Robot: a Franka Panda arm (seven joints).
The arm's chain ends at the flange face. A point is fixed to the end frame.
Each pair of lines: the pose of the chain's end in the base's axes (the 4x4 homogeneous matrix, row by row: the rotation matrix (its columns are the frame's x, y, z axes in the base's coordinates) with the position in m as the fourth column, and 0 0 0 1 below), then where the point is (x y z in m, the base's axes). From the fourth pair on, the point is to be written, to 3 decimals.
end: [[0.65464, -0.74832, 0.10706, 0.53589], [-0.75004, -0.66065, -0.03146, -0.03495], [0.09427, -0.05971, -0.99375, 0.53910], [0, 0, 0, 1]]
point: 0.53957 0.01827 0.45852
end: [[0.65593, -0.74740, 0.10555, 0.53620], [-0.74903, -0.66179, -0.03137, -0.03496], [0.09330, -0.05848, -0.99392, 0.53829], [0, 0, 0, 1]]
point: 0.53967 0.01825 0.45770
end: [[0.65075, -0.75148, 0.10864, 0.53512], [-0.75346, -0.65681, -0.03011, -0.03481], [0.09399, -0.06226, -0.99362, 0.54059], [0, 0, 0, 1]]
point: 0.53921 0.01854 0.46011
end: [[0.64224, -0.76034, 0.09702, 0.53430], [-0.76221, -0.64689, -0.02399, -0.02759], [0.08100, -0.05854, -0.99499, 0.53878], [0, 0, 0, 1]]
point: 0.538 0.026 0.459
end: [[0.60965, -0.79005, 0.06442, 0.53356], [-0.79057, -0.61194, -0.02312, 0.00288], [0.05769, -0.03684, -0.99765, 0.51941], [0, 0, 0, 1]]
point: 0.537 0.057 0.439
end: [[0.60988, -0.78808, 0.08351, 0.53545], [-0.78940, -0.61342, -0.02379, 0.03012], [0.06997, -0.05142, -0.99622, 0.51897], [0, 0, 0, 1]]
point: 0.541 0.084 0.439
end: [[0.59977, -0.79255, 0.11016, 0.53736], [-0.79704, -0.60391, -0.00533, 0.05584], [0.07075, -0.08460, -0.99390, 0.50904], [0, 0, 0, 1]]
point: 0.545 0.111 0.430
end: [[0.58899, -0.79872, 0.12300, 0.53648], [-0.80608, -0.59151, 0.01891, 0.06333], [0.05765, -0.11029, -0.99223, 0.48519], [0, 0, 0, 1]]
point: 0.546 0.121 0.408
